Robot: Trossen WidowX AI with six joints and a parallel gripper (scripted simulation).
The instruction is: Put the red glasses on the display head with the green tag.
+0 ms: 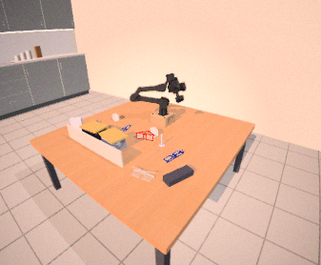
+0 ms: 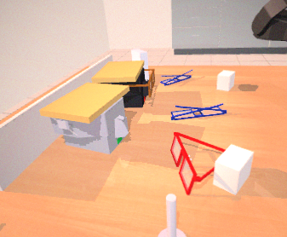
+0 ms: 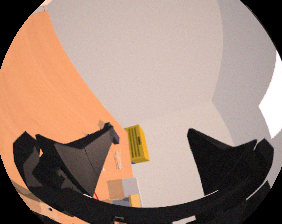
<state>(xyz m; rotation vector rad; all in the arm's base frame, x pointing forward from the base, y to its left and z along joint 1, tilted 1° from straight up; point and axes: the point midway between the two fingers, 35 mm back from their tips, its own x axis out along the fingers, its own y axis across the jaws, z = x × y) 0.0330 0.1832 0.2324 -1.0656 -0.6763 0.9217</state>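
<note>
The thin white post lies 230 mm ahead of my gripper tip, 20 mm to the left of it and 290 mm below it. Also, from my gripper tip: long white panel (580 mm ahead, 280 mm to the right, 260 mm below); grey display head (440 mm ahead, 180 mm to the right, 250 mm below); dark case (410 mm ahead, 300 mm to the left, 290 mm below).
</note>
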